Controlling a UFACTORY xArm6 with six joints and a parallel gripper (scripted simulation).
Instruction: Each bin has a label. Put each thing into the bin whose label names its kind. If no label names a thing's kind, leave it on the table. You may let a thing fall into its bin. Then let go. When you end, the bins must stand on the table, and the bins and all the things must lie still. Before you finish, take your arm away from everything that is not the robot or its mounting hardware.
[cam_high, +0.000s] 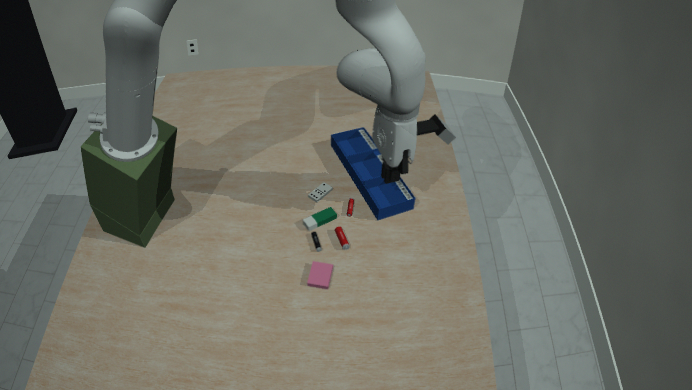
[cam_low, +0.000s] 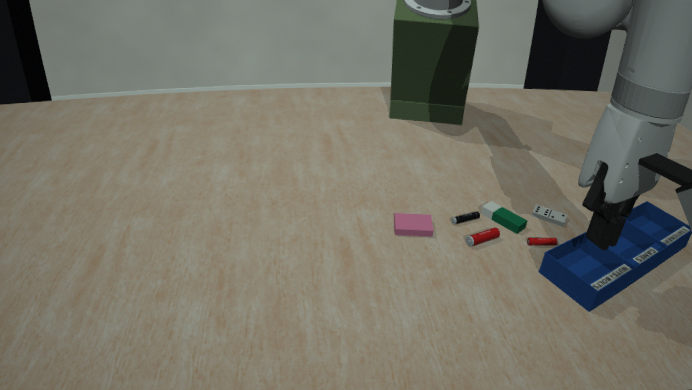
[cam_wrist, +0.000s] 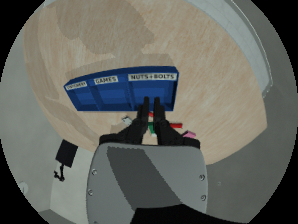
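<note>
Now: hand 2 cm past the blue bin, 8 cm to the right of it and 7 cm above it. From my hand the other things lie so: thick red battery (11 cm behind, 9 cm to the right, 7 cm below); white domino (13 cm behind, 4 cm to the left, 8 cm below); thin red battery (8 cm behind, 1 cm to the right, 8 cm below).
</note>
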